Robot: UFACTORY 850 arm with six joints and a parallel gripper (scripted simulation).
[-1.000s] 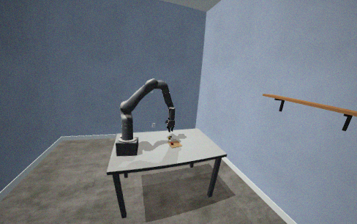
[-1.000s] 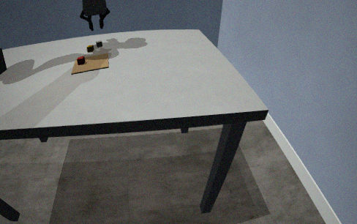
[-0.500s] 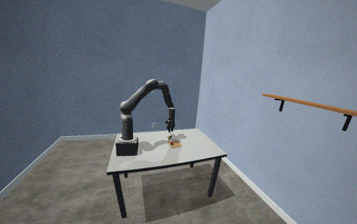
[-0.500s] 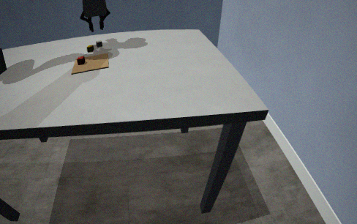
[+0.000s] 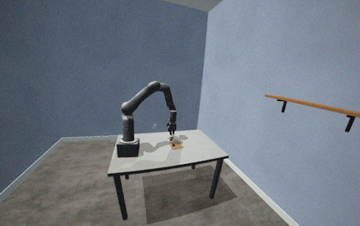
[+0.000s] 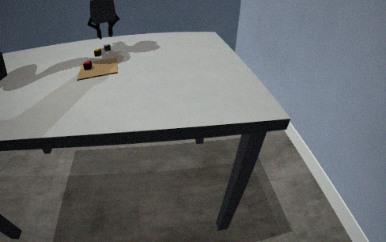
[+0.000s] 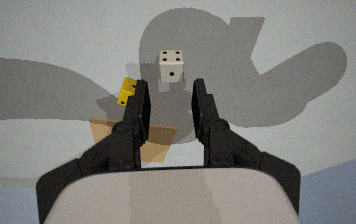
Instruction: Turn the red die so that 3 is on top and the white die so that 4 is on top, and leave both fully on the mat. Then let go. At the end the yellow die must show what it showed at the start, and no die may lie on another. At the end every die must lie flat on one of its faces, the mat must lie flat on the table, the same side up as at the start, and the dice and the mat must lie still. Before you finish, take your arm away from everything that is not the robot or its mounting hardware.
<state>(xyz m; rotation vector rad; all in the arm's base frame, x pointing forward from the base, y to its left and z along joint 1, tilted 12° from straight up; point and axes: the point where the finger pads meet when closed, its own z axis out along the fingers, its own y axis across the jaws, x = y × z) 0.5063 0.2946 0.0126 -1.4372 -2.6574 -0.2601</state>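
Right now the white die is 6 cm below my hand. The rest, counted from my hand: tan mat 4 cm ahead, 20 cm to the right, 8 cm below; then red die 20 cm to the right, 6 cm below; then yellow die 2 cm behind, 6 cm to the right, 6 cm below.
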